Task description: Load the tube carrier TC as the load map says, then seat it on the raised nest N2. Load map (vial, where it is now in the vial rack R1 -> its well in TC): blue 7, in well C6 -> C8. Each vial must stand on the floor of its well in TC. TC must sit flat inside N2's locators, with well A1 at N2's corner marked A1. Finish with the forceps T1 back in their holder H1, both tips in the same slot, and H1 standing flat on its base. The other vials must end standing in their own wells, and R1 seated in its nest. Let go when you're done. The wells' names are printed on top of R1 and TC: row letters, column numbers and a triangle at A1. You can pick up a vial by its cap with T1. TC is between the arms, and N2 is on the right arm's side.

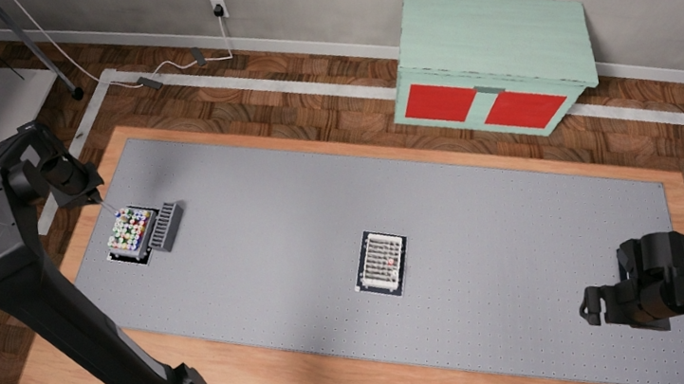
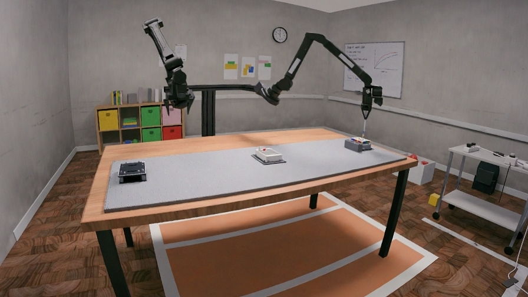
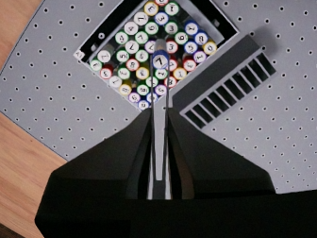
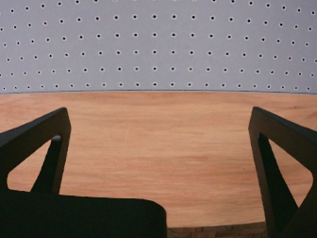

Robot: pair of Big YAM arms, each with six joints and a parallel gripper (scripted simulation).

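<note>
My left hand is 30 mm above the forceps T1. Also, from my left hand: dark nest N2: 70 mm ahead, 1350 mm to the right, 170 mm below; then white tube carrier TC: 10 mm ahead, 680 mm to the right, 180 mm below; then grey slotted holder H1: 10 mm ahead, 90 mm to the right, 180 mm below.
</note>
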